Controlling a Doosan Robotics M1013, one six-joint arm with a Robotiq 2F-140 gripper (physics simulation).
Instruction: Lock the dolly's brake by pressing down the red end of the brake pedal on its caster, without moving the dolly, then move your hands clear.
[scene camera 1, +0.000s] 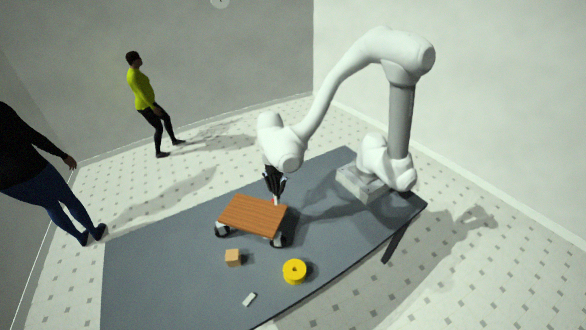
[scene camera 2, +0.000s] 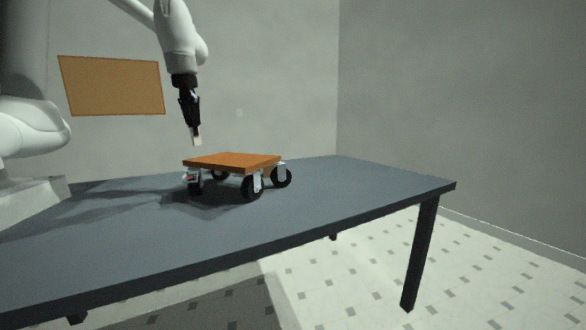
Scene:
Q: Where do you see my gripper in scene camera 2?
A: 197, 144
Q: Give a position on a dolly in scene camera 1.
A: At 257, 216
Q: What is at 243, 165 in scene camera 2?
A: A dolly.

